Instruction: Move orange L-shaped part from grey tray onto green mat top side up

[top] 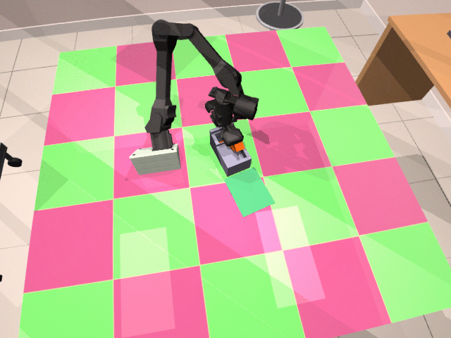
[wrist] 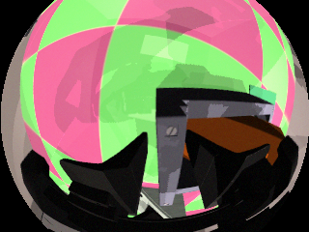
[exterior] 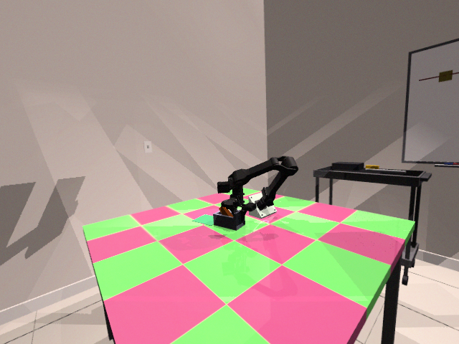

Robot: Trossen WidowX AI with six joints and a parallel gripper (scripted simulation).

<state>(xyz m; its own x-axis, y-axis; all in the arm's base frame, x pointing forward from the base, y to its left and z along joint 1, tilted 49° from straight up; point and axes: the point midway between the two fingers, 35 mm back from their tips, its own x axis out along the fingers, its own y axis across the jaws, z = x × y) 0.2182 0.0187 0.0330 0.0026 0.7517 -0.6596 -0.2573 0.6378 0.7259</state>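
The orange L-shaped part is 50 mm to the right of my gripper tip, 10 mm ahead of it and 10 mm above it. Also, from my gripper tip: green mat: 220 mm to the right, 50 mm below, 50 mm ahead.
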